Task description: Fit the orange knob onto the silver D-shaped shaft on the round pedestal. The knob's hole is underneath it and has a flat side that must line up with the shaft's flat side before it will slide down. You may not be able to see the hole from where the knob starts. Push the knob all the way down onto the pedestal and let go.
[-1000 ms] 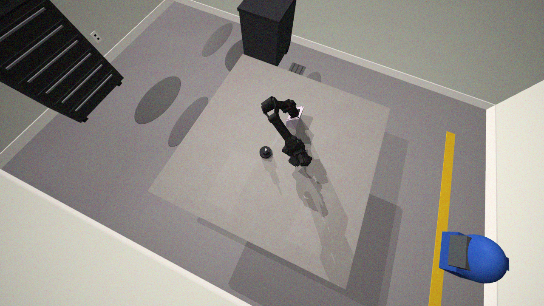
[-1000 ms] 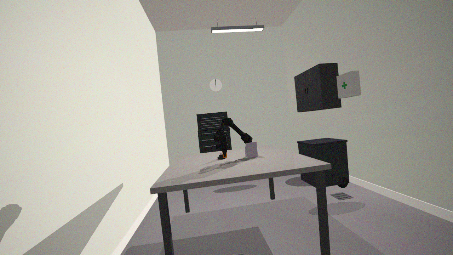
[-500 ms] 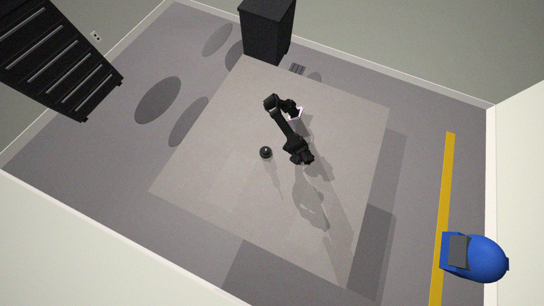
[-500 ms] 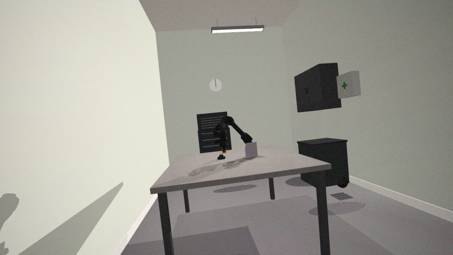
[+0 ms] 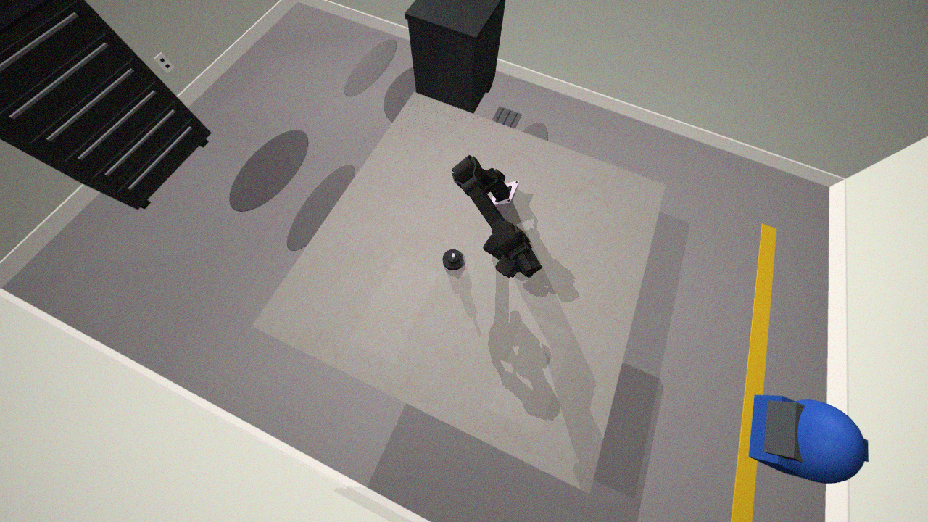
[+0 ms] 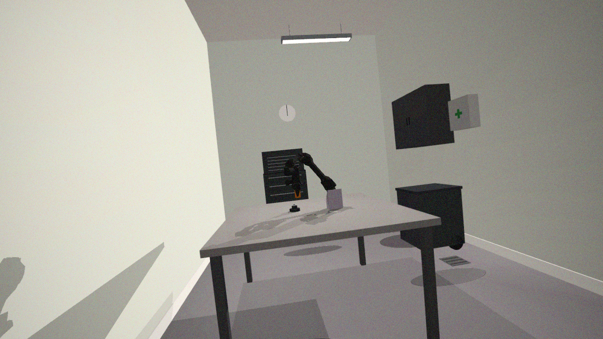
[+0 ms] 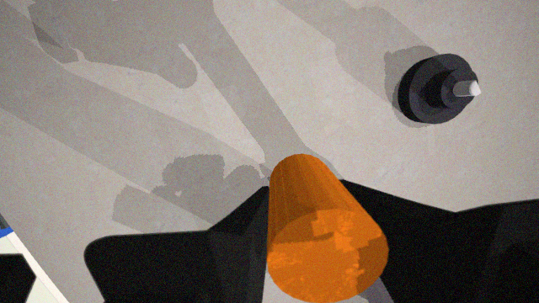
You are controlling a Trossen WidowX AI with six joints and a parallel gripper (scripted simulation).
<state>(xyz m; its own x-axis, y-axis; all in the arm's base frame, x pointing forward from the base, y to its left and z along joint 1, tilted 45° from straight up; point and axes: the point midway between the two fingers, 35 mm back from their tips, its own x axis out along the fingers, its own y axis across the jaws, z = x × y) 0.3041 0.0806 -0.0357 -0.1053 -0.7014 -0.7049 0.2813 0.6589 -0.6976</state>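
My gripper tip is now 200 mm to the left of the dark round pedestal, 110 mm above it and 10 mm past it. Round my gripper tip: orange knob (30 mm above).
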